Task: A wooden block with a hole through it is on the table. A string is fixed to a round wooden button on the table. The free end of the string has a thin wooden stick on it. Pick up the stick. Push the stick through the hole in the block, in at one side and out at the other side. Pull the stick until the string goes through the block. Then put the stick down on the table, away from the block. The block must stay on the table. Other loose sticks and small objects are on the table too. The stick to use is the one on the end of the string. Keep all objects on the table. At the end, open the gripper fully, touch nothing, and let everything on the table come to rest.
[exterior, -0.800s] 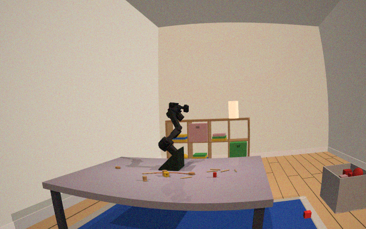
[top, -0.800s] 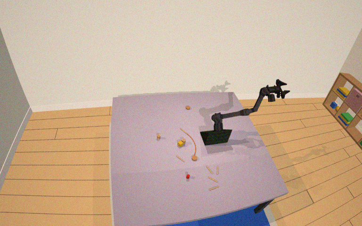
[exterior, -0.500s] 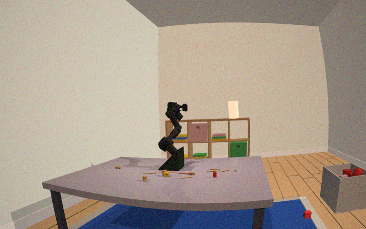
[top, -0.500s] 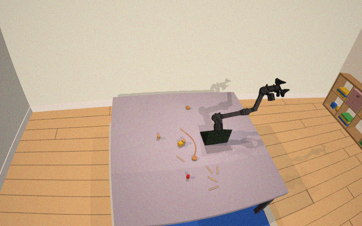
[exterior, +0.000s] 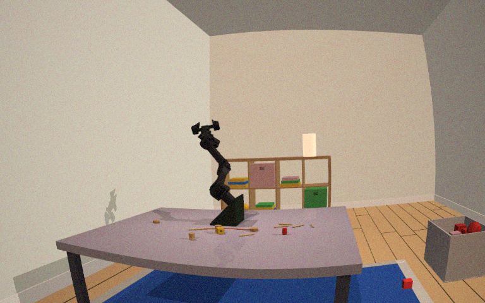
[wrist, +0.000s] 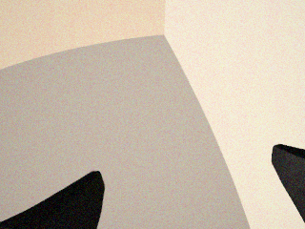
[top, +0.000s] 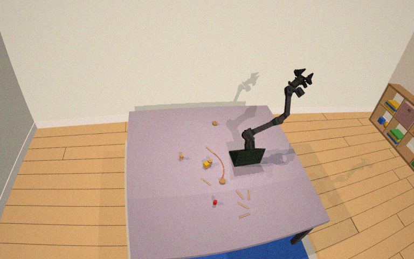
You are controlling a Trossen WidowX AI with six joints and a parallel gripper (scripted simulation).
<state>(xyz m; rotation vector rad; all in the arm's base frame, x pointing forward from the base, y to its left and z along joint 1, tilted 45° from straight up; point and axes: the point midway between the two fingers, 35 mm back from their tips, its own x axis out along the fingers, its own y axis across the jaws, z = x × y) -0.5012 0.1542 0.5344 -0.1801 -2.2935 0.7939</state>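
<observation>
The yellow block lies 850 mm ahead of my gripper tip, 580 mm below it and 260 mm to the left of it. The rest, counted from my gripper tip: wooden cylinder (820 mm ahead, 580 mm below, 250 mm to the left); red piece (880 mm ahead, 580 mm below, 570 mm to the left).
</observation>
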